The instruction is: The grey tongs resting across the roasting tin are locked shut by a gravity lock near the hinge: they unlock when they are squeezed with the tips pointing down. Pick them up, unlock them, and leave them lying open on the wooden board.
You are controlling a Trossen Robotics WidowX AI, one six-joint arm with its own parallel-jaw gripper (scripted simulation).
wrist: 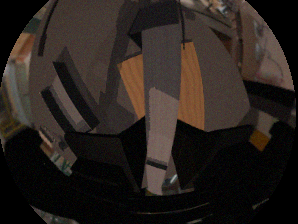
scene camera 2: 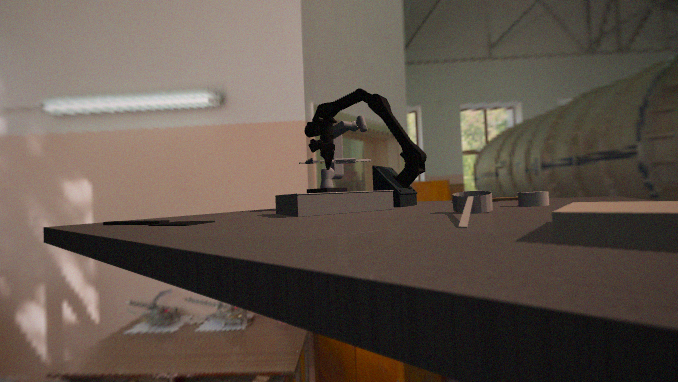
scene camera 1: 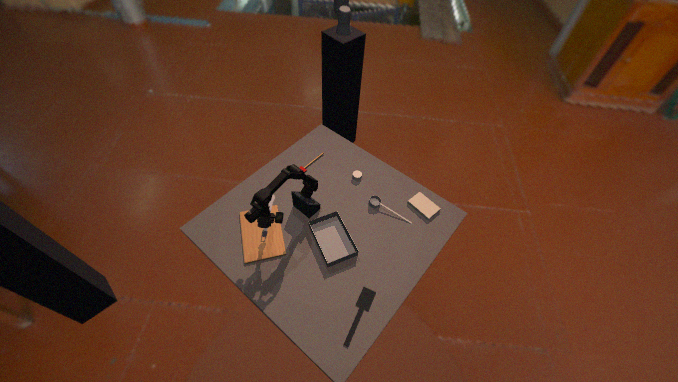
One and the same spot on a wooden board: (wrist: 191,107) is (scene camera 1: 250,230).
